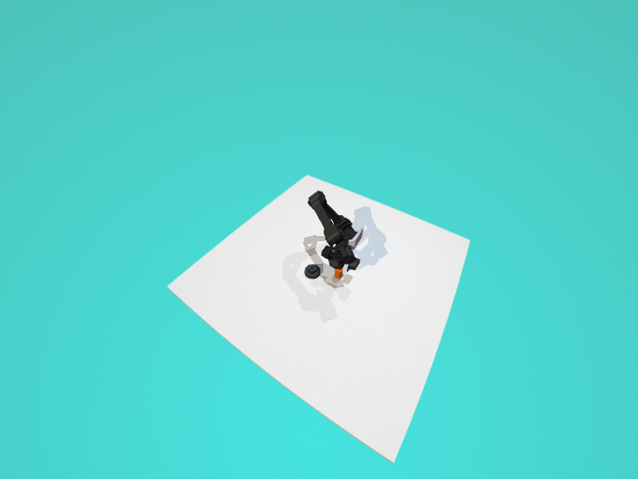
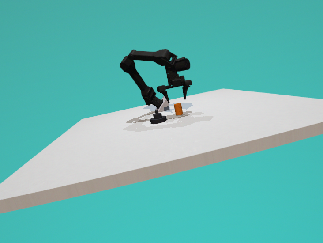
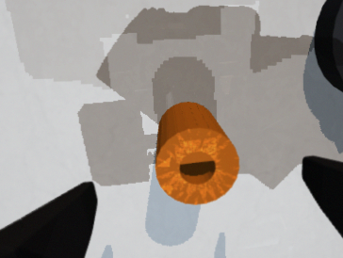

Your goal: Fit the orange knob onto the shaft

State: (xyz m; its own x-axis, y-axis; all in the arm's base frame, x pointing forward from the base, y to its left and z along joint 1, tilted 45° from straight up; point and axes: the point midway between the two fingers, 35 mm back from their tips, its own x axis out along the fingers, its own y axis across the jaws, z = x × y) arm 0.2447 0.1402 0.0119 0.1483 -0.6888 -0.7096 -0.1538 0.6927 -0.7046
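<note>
My gripper tip is 4 cm above the orange knob. From my gripper tip the other things lie so: pedestal 12 cm to the right, 7 cm ahead, 4 cm below.
</note>
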